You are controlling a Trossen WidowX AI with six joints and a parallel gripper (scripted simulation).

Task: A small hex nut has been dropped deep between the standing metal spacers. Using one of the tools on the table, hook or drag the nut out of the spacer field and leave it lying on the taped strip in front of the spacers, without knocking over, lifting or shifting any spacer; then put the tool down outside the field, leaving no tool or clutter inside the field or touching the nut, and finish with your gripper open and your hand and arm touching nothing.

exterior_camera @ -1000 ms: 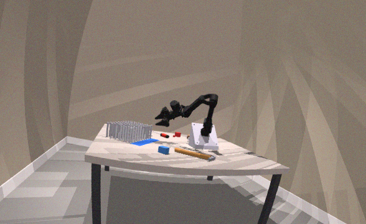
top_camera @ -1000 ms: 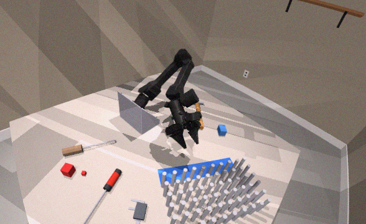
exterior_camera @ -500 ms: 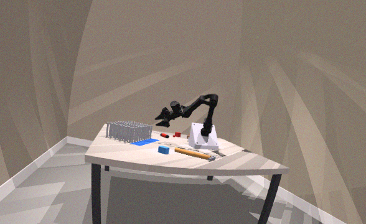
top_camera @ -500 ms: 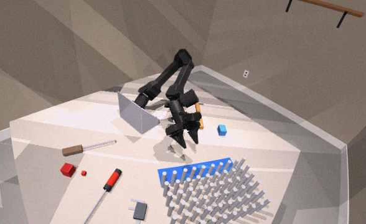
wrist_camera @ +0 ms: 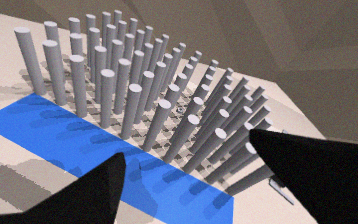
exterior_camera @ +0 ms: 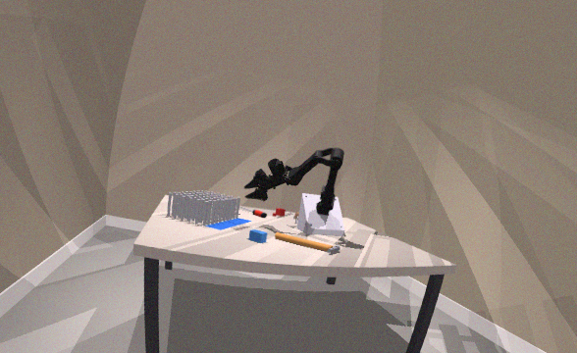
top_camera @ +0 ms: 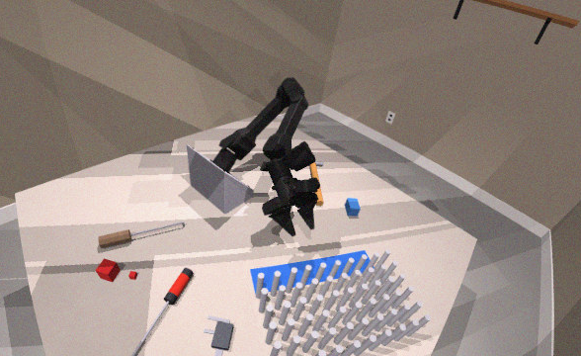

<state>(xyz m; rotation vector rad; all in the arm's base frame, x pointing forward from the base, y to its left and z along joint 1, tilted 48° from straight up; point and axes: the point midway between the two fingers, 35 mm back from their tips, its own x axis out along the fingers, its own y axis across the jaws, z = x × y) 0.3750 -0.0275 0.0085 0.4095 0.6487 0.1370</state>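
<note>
My gripper tip is now 37 cm past the hook tool, 27 cm to the left of it and 14 cm above it. Also, from my gripper tip: blue cube (1 cm behind, 35 cm to the left, 14 cm below); then blue taped strip (6 cm ahead, 3 cm to the left, 16 cm below); then small red cube (26 cm behind, 38 cm to the right, 15 cm below).
</note>
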